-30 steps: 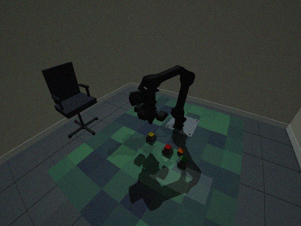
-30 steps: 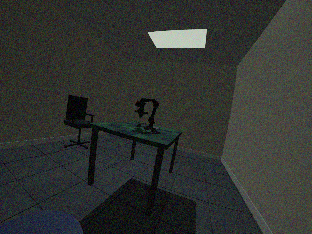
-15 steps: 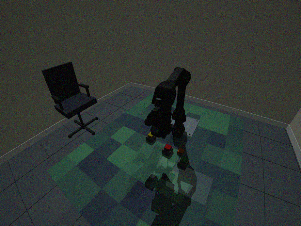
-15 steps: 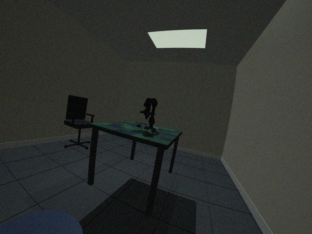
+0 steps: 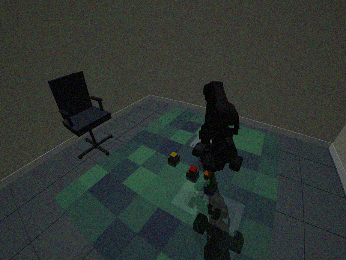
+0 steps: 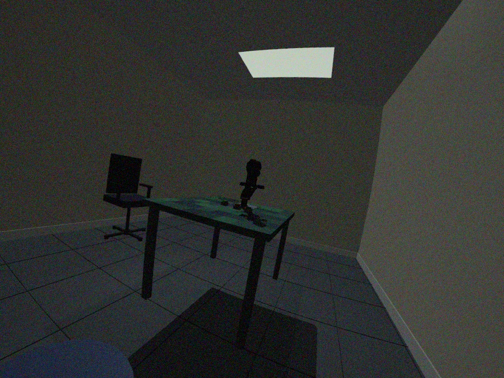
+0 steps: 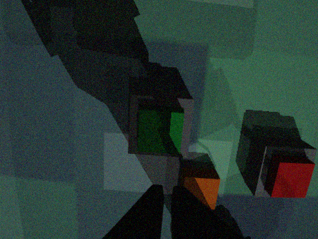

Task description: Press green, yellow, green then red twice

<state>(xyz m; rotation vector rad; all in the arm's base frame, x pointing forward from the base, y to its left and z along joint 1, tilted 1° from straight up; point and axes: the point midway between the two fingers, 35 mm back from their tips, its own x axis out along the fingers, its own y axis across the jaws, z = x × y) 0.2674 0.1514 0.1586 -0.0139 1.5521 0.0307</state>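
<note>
Now: the green button 9 cm below my gripper tip. From my gripper tip the other things lie so: red button 11 cm to the right, 9 cm below, 3 cm behind; then yellow button 25 cm to the right, 9 cm below, 7 cm behind; then orange button 11 cm below, 6 cm behind, 4 cm to the right.
</note>
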